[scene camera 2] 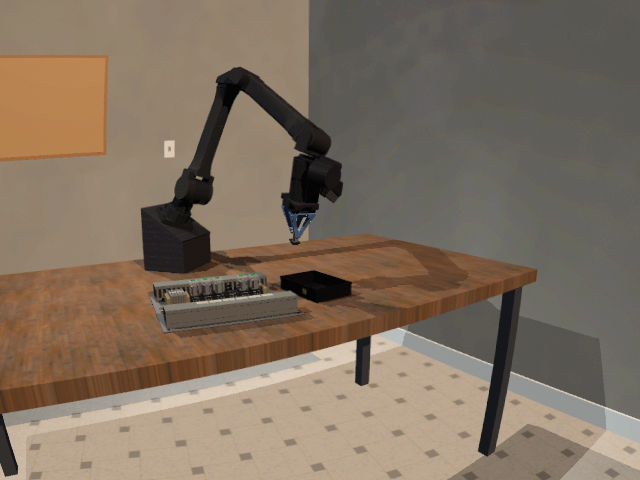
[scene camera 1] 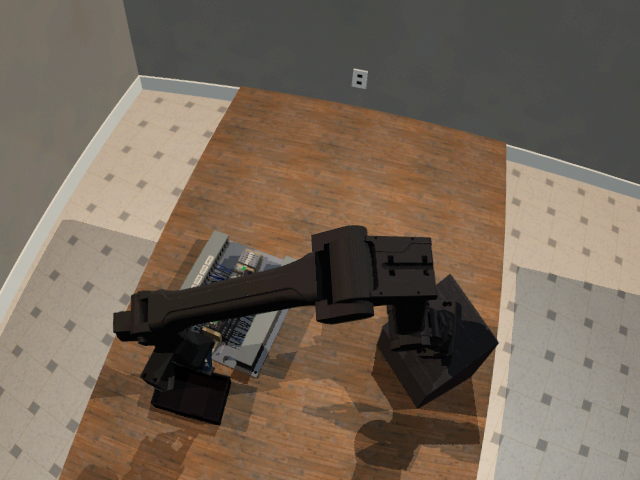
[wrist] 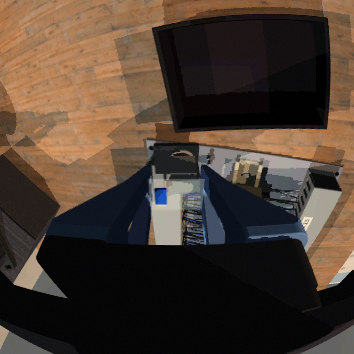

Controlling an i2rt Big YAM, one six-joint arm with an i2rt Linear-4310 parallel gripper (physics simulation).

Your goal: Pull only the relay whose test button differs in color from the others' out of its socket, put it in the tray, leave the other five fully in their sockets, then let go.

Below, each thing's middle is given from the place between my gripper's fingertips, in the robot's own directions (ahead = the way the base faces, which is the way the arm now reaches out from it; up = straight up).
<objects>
The grey panel (scene camera 1: 231, 347) is 3 cm ahead of my hand, 23 cm to the right of it and 15 cm below it.
</objects>
